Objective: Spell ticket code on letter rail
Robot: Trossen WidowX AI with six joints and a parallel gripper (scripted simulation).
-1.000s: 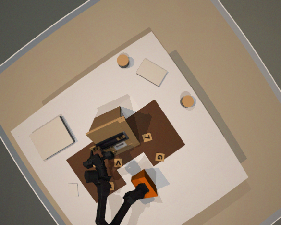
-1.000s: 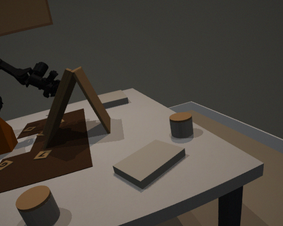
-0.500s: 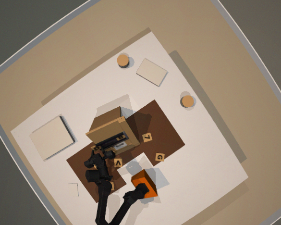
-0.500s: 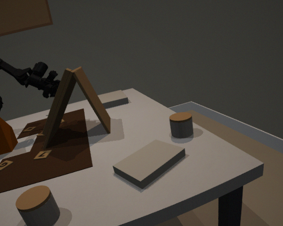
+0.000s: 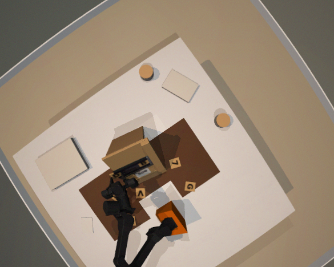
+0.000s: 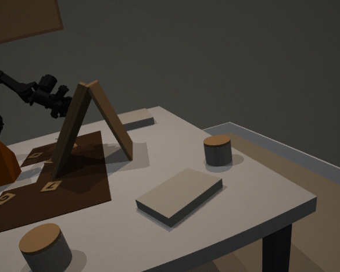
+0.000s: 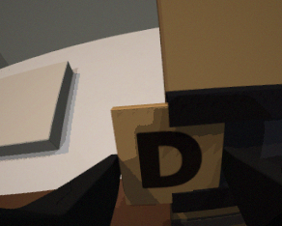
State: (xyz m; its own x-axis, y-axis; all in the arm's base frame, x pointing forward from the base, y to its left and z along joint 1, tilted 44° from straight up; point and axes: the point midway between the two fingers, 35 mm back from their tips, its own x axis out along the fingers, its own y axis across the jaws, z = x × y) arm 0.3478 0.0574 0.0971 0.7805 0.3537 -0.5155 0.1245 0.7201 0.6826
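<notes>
My gripper tip is now 11 cm to the left of the white ticket, 8 cm above it and 7 cm past it. From my gripper tip the other things lie so: brown mat (17 cm behind, 16 cm below, 10 cm to the right); then pale card (38 cm to the left, 18 cm behind, 16 cm below); then flat slab (55 cm to the right, 24 cm ahead, 15 cm below).
</notes>
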